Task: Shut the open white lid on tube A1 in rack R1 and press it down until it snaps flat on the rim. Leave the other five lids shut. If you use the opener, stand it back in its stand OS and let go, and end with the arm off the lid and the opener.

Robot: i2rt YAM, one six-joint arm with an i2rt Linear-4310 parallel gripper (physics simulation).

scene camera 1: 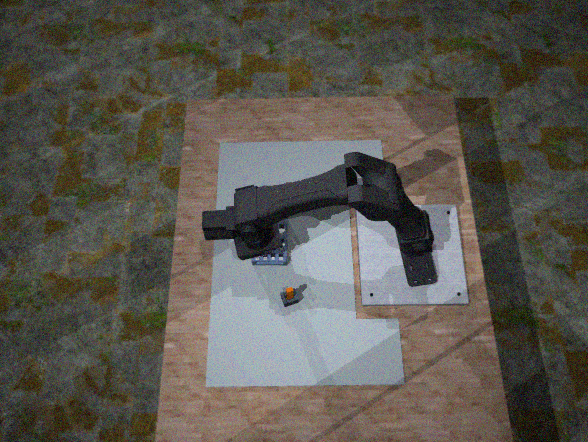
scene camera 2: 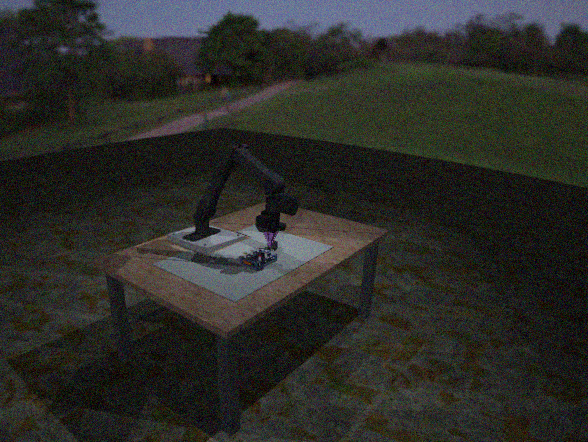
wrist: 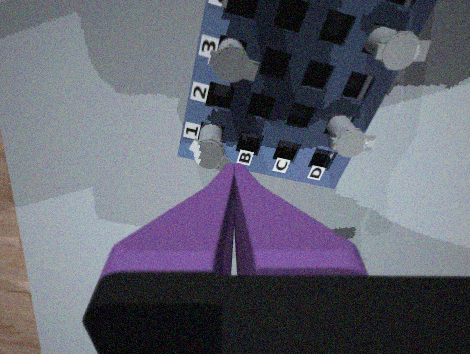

My gripper [scene camera 1: 261,252] is shut and holds nothing. Also in view: a grey mat [scene camera 1: 254,341].
My gripper also shows in the wrist view [wrist: 234,176]. The grey mat shows as well in the wrist view [wrist: 100,100].
